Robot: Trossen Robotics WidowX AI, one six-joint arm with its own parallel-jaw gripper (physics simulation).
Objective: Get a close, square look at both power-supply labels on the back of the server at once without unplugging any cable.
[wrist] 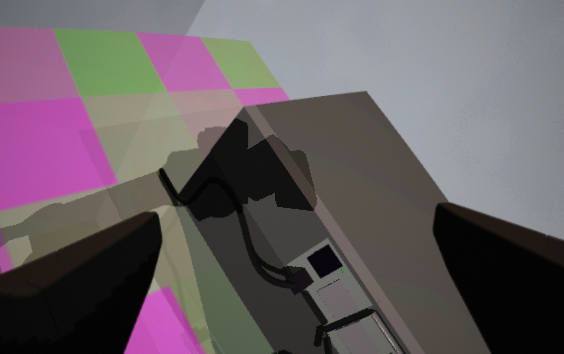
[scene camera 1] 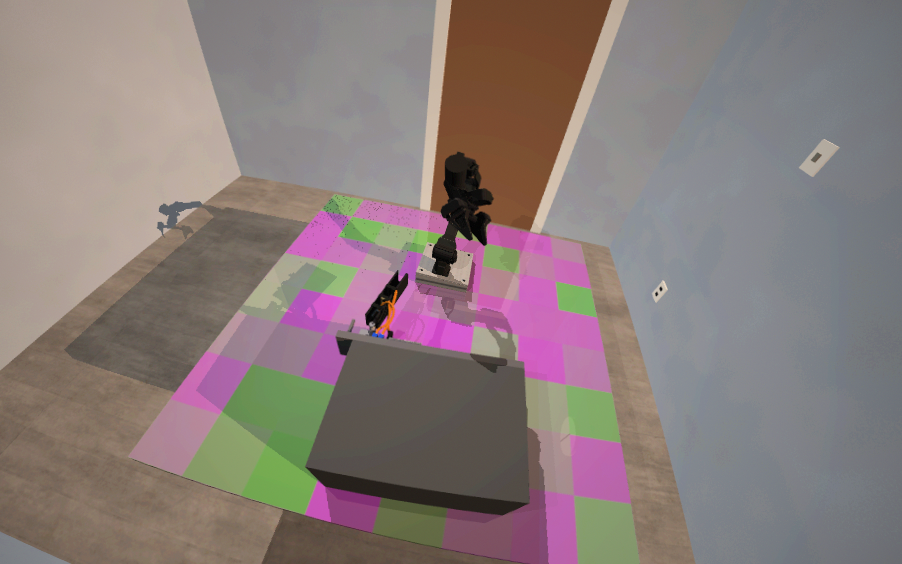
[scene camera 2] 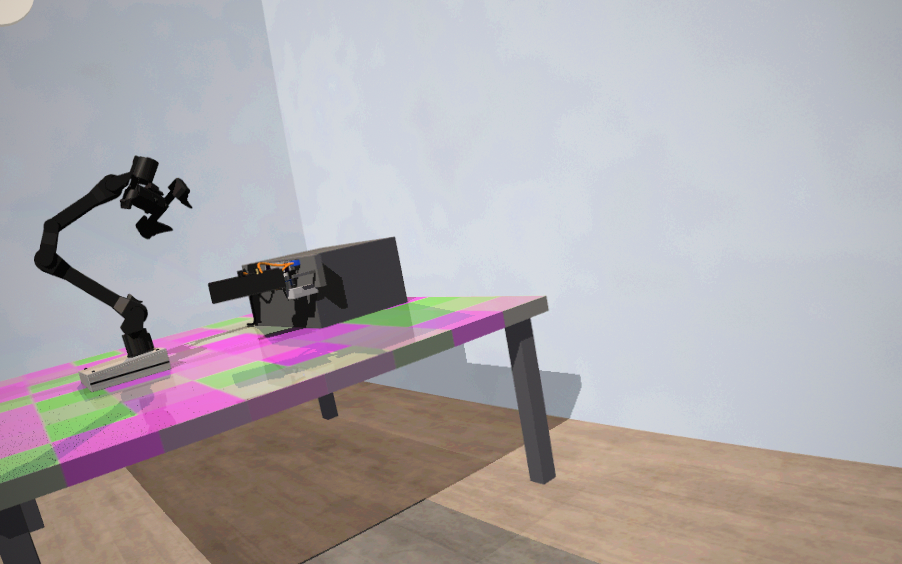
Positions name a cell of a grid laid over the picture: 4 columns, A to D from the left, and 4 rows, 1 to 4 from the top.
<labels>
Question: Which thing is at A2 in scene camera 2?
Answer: My gripper.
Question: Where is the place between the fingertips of my gripper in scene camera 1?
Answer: C2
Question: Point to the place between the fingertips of my gripper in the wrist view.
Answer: C3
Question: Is my gripper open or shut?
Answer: Open.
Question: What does my gripper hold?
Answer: Nothing.
</labels>
